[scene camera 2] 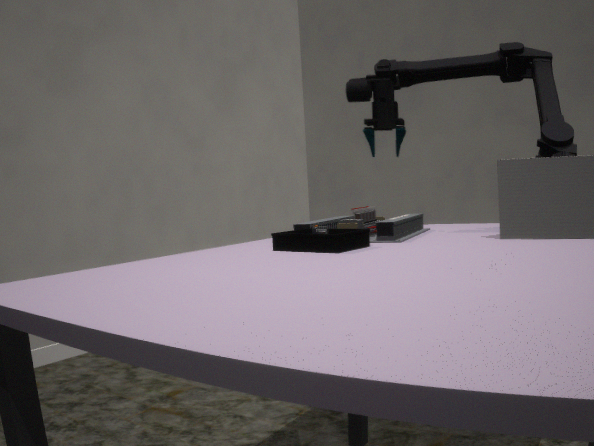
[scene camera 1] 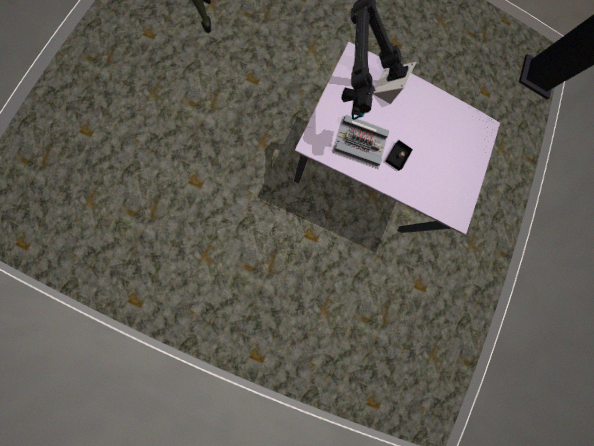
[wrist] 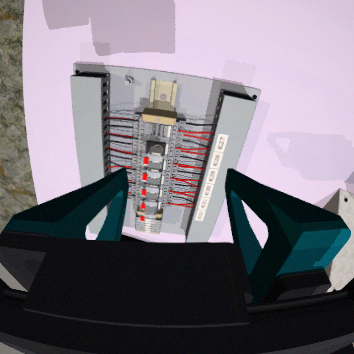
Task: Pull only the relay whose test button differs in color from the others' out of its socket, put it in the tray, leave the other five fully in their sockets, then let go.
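Places are measured from the arm's base along level axes (x down, y back, z left), in centimetres.
Pixels of known places: gripper, between the fingertips: [scene camera 2: 385, 156] [scene camera 1: 353, 114] [wrist: 176, 176]; arm's base, origin of its link: [scene camera 2: 562, 188] [scene camera 1: 397, 74].
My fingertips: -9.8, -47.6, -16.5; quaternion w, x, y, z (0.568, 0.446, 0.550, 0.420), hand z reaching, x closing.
Observation:
Ahead of a thing's pixels: the offset from my fingertips to its top centre, as dx, dy, dz. Level surfaces: height alone.
My gripper [scene camera 1: 358, 116] [scene camera 2: 385, 155] [wrist: 176, 176] is open and empty, high above the relay panel {+18.7, -1.4, +13.0} [scene camera 1: 382, 159] [scene camera 2: 400, 230] [wrist: 120, 100]. Several relays with red test buttons {+12.8, -1.7, +10.0} [wrist: 145, 177] sit in a row down the middle of the panel; the lowest are small in the wrist view. A dark socket [wrist: 150, 144] without a red button is at the upper end of the row. The black tray {+16.2, +1.2, +39.1} [scene camera 1: 391, 161] [scene camera 2: 320, 243] stands beside the panel. A small relay {+15.0, +1.8, +40.1} [scene camera 1: 402, 154] [scene camera 2: 321, 231] lies in it, apart from the gripper; its button colour is hard to tell.
Two long grey wire ducts {+15.4, -11.0, +14.0} [wrist: 89, 125] {+15.4, +8.3, +11.9} [wrist: 210, 170] flank the relay row, with red and black wires between. The arm's grey base block [scene camera 2: 545, 200] stands on the pink table {dx +19.7} [scene camera 1: 440, 150] [scene camera 2: 280, 300]. A dark column [scene camera 1: 560, 60] stands beyond the table.

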